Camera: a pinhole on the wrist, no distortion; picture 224 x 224 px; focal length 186.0 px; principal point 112.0 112.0 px. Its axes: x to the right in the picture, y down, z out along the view. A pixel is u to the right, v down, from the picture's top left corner.
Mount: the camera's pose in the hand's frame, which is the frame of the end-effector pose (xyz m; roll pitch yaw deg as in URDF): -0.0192 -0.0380 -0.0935 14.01 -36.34 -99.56
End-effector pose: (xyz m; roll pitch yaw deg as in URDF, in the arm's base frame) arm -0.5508 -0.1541 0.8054 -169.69 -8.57 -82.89
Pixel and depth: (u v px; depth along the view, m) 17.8 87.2 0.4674
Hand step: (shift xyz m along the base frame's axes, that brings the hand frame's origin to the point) -0.4141 0.0342 -0.2104
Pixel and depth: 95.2 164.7 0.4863
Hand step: -0.2190 -0.1295 -0.3231
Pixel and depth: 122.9 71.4 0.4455
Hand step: -0.1810 0.1158 -0.3093
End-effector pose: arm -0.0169 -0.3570 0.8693 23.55 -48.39 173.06
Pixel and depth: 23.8 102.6 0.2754
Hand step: 0.1098 -0.2120 0.0462
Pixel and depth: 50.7 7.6 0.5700
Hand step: 0.4728 -0.4139 -0.0597
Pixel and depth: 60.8 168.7 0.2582
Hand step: 0.0716 -0.1363 0.1185
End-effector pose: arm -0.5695 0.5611 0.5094 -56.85 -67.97 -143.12
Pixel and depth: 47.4 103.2 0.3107
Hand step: 0.0248 -0.2296 -0.1164
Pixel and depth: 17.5 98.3 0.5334
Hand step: 0.0233 -0.4880 -0.2165
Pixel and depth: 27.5 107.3 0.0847
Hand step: -0.0503 -0.0149 -0.0504
